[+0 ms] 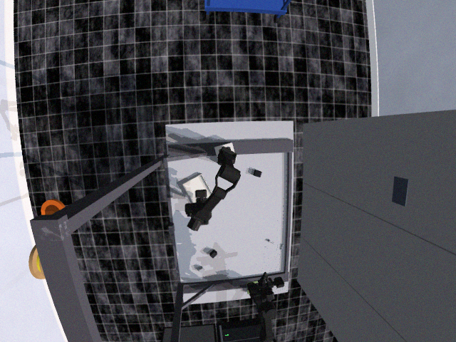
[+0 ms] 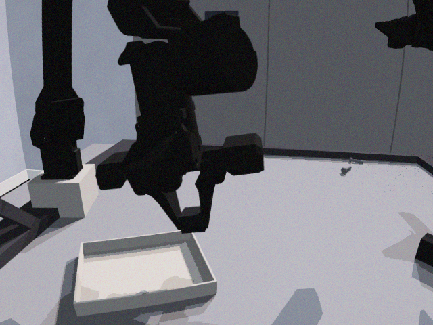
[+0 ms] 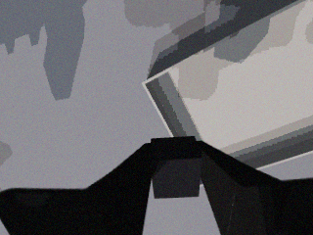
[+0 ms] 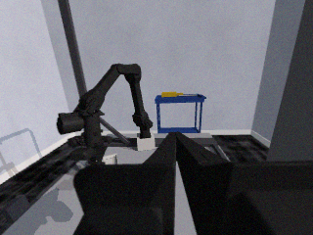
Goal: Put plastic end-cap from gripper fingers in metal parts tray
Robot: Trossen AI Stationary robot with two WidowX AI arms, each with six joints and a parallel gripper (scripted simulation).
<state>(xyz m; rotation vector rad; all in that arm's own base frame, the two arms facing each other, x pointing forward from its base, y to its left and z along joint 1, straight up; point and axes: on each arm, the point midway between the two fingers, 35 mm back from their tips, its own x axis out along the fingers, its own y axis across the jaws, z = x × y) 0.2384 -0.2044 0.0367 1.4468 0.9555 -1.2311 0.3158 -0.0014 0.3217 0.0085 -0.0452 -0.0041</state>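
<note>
The metal parts tray lies 100 mm below my left hand and 60 mm to the left of it. Also, from my left hand: black plastic end-cap 30 mm below, 10 mm to the right, 10 mm ahead; then metal part 380 mm to the right, 360 mm ahead, 100 mm below.
</note>
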